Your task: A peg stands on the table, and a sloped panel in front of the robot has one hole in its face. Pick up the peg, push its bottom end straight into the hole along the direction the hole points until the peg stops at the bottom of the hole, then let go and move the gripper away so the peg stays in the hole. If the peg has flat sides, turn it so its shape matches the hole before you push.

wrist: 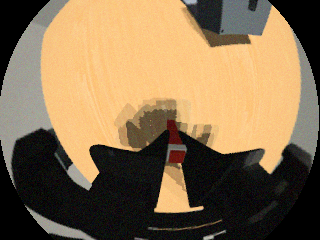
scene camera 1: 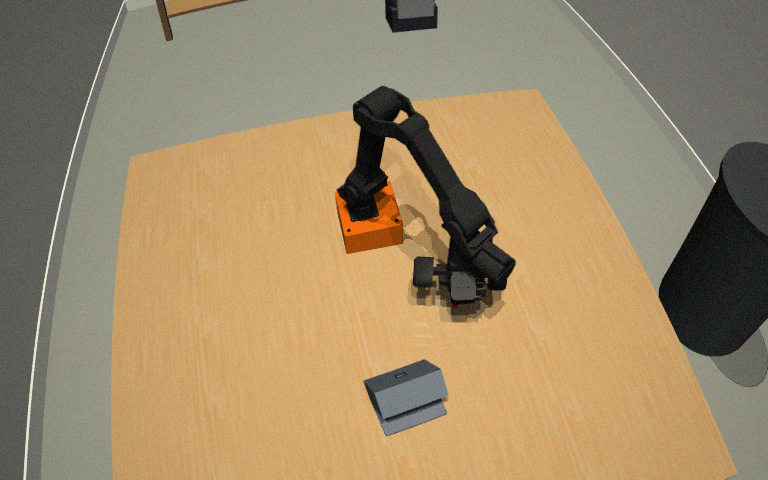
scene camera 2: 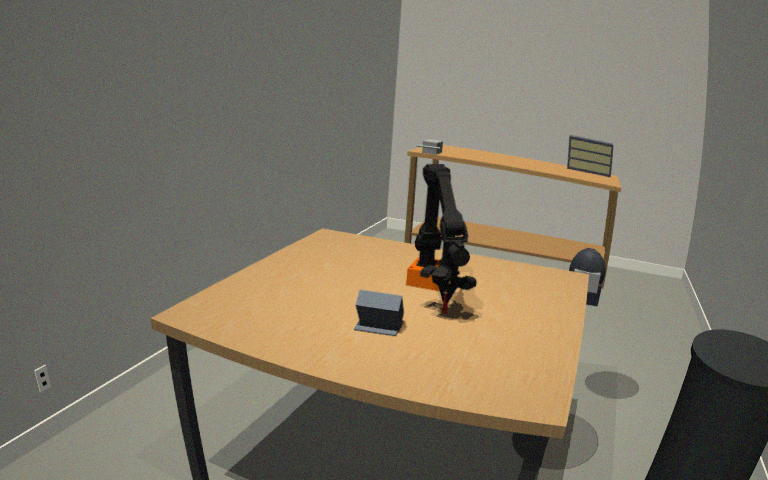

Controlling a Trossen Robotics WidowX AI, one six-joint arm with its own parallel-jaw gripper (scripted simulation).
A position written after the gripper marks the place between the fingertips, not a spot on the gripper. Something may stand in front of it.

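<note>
The gripper [scene camera 1: 456,296] is holding a red peg, and you'd also find that gripper in scene camera 2 [scene camera 2: 445,301] and in the wrist view [wrist: 172,133]. There's a grey sloped panel [scene camera 1: 423,383] as well, and the panel can be seen in scene camera 2 [scene camera 2: 371,306] too.
</note>
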